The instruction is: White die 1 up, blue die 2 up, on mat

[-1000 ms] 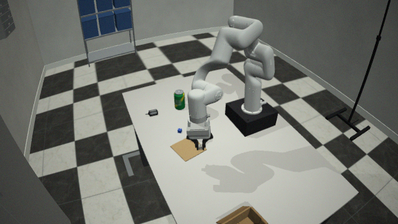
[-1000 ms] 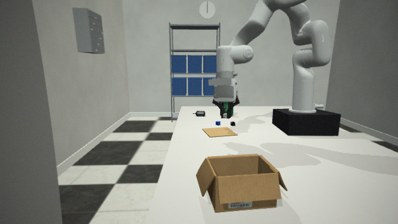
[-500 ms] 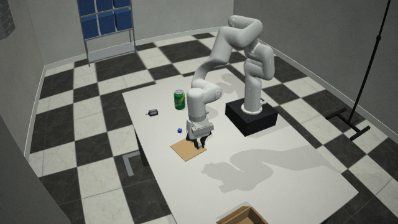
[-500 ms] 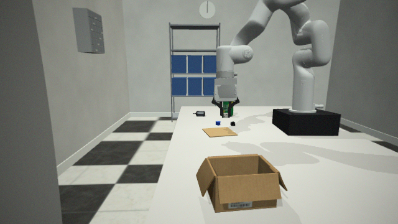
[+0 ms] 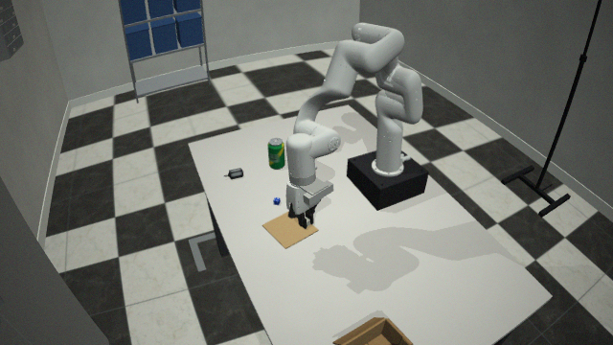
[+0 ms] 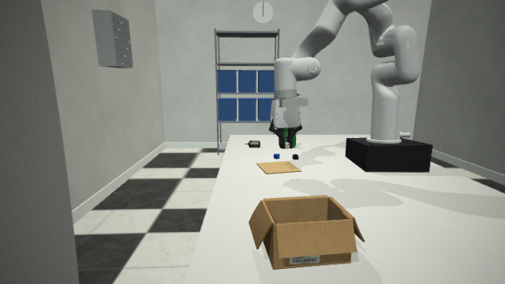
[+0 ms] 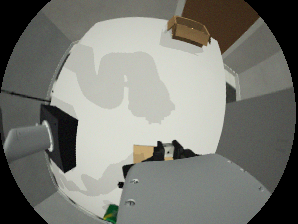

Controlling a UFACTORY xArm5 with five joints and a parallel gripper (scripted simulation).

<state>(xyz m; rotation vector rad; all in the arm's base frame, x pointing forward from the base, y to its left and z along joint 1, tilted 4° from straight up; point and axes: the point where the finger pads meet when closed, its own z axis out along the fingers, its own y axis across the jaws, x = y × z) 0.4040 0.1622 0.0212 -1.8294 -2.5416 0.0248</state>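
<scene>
The tan mat is 120 mm below my hand, 100 mm to the right of it and 20 mm ahead of it. The rest, counted from my hand: blue die: 240 mm to the right, 110 mm below, 20 mm ahead; then black die: 230 mm to the right, 110 mm below, 70 mm behind; then white die: 10 mm below.
</scene>
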